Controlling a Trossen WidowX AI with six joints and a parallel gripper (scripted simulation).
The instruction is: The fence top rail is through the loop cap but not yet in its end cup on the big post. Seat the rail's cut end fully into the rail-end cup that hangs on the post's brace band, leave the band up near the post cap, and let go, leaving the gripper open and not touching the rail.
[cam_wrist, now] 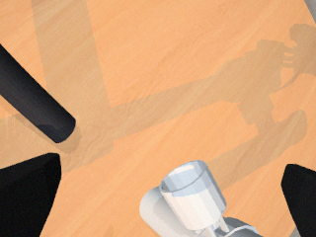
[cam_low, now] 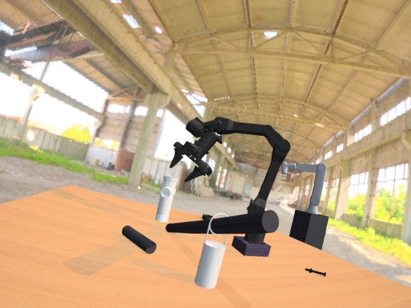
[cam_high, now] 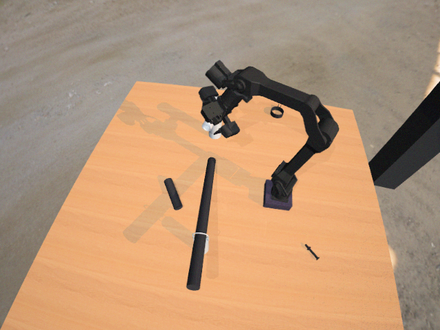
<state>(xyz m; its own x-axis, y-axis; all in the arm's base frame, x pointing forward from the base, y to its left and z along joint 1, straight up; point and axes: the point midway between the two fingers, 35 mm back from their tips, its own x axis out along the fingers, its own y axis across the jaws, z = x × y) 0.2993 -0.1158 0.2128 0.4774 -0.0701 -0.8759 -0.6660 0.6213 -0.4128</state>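
The pale grey rail-end cup lies 20 mm ahead of my gripper tip, 90 mm to the right of it and 80 mm below it. Also, from my gripper tip: short black cylinder: 90 mm ahead, 200 mm to the left, 210 mm below; small black bolt: 460 mm behind, 310 mm to the left, 220 mm below; short white line post: 70 mm behind, 380 mm to the left, 120 mm below.
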